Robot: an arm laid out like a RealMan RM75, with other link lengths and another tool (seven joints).
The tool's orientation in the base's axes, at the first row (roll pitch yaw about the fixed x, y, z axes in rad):
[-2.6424, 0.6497, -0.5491]
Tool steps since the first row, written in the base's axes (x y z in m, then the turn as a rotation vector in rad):
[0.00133, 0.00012, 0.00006, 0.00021, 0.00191, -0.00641]
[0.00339, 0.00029, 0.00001, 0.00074, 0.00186, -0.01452]
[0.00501, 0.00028, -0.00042, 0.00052, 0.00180, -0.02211]
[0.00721, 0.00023, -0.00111, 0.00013, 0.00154, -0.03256]
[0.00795, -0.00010, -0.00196, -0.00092, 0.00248, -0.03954]
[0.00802, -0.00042, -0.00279, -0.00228, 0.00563, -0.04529]
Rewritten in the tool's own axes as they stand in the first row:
[0.00082, -0.00103, -0.00023, 0.00323, 0.00115, 0.00575]
[0.00218, -0.00257, -0.00050, 0.00851, 0.00390, 0.01128]
[0.00354, -0.00354, -0.00053, 0.01298, 0.00699, 0.01659]
[0.00547, -0.00480, -0.00053, 0.01915, 0.01140, 0.02379]
[0.00663, -0.00480, -0.00031, 0.02226, 0.01424, 0.02953]
[0.00731, -0.00434, 0.00003, 0.02351, 0.01551, 0.03599]

